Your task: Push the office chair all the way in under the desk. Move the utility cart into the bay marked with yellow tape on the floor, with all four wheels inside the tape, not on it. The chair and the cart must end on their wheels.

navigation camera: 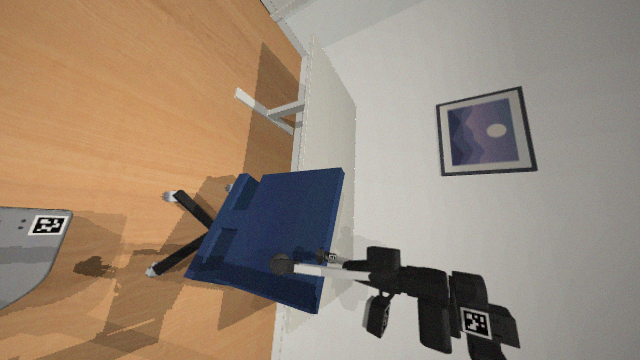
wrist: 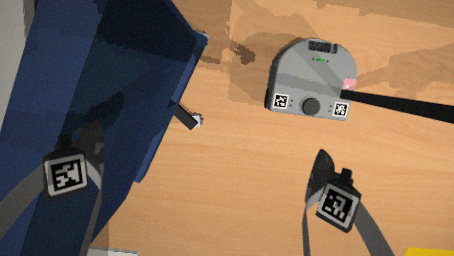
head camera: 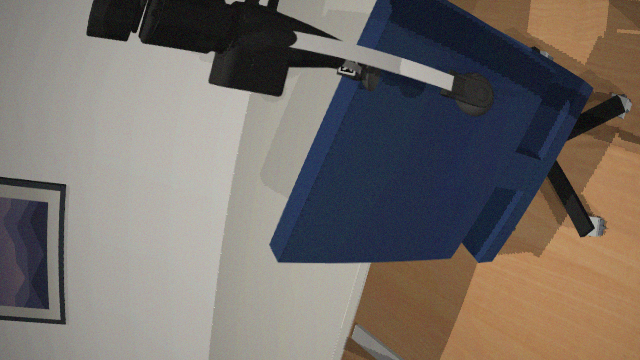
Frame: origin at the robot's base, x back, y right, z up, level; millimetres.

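Seen in the pictures: gripper, fingertip midpoint: (navigation camera: 296, 258) (head camera: 430, 86).
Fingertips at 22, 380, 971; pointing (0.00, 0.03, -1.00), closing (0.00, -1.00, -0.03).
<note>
A point is followed by its place in that frame, as x, y, z.
The blue office chair (head camera: 390, 175) @(-102, 532, 864) (navigation camera: 295, 210) @(-99, 531, 839) (wrist: 65, 75) is upright at the edge of the off-white desk (head camera: 280, 305) @(-574, 981, 721) (navigation camera: 325, 135) @(-594, 917, 721). Its back overlaps the desk top in the head view, and parts of its black wheeled base show on the room side. How far its seat is under the desk is hidden. My gripper (head camera: 421, 85) @(22, 380, 971) (navigation camera: 301, 260) @(22, 380, 971) (wrist: 210, 155) @(22, 380, 971) is open and empty, with its fingers wide apart. One finger is over the blue chair back in the wrist view; contact cannot be told. A bit of yellow tape (wrist: 432, 251) shows at the bottom right. The utility cart does not show.
My grey base (navigation camera: 30, 255) @(92, 121, 160) (wrist: 300, 82) stands on the wood floor near the chair's base, with the black mast (wrist: 400, 106) above it. A desk leg (head camera: 372, 342) (navigation camera: 255, 105) stands farther along the desk. A framed picture (head camera: 30, 250) @(-692, 1476, 1469) (navigation camera: 482, 132) @(-719, 1475, 1576) hangs on the wall.
</note>
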